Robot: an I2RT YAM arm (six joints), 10 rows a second.
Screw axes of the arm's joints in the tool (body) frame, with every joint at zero. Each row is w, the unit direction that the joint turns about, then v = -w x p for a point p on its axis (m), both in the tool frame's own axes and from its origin. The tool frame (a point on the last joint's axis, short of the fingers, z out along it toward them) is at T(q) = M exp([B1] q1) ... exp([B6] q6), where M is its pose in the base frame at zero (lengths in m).
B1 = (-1, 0, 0, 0.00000, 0.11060, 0.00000)
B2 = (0, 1, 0, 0.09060, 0.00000, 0.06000)
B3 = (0, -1, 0, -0.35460, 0.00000, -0.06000)
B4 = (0, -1, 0, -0.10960, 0.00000, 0.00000)
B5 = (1, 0, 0, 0.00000, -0.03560, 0.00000)
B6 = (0, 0, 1, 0.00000, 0.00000, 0.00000)
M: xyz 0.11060 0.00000 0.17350 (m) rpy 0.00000 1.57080 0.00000 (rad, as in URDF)
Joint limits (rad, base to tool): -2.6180..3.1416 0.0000..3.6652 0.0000..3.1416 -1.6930..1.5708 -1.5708..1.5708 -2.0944..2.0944
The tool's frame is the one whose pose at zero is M.
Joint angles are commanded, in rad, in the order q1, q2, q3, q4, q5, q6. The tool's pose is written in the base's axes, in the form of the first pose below.
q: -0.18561, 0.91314, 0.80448, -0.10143, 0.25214, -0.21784
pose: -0.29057 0.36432 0.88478 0.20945; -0.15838 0.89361 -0.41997 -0.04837; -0.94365 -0.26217 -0.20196 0.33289; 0 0 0 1
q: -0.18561, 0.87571, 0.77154, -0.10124, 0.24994, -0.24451
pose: -0.29540 0.35587 0.88662 0.20186; -0.18319 0.88971 -0.41815 -0.04686; -0.93764 -0.28594 -0.19763 0.32832; 0 0 0 1
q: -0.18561, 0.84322, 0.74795, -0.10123, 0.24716, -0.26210
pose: -0.29280 0.35087 0.88947 0.19540; -0.20065 0.88698 -0.41594 -0.04555; -0.93488 -0.30026 -0.18931 0.32589; 0 0 0 1
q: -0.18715, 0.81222, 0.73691, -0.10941, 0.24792, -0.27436
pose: -0.28680 0.35287 0.89064 0.18887; -0.21301 0.88293 -0.41841 -0.04466; -0.93401 -0.30971 -0.17806 0.32658; 0 0 0 1
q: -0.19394, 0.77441, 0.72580, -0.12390, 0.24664, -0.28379
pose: -0.28012 0.35883 0.89038 0.18066; -0.22169 0.87826 -0.42369 -0.04434; -0.93402 -0.31607 -0.16646 0.32751; 0 0 0 1
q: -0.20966, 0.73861, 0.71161, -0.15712, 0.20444, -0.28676
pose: -0.28462 0.33207 0.89929 0.17294; -0.22259 0.88956 -0.39892 -0.04419; -0.93244 -0.31372 -0.17927 0.32467; 0 0 0 1
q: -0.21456, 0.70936, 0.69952, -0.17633, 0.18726, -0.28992
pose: -0.28421 0.32006 0.90376 0.16699; -0.22554 0.89386 -0.38748 -0.04317; -0.93186 -0.31396 -0.18186 0.32287; 0 0 0 1
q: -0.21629, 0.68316, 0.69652, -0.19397, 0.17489, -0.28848
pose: -0.27588 0.31296 0.90881 0.16149; -0.22622 0.89781 -0.37784 -0.04183; -0.93419 -0.30983 -0.17689 0.32383; 0 0 0 1
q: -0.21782, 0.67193, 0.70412, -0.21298, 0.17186, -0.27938
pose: -0.27276 0.31413 0.90935 0.15845; -0.21790 0.90046 -0.37642 -0.04130; -0.93708 -0.30082 -0.17716 0.32608; 0 0 0 1
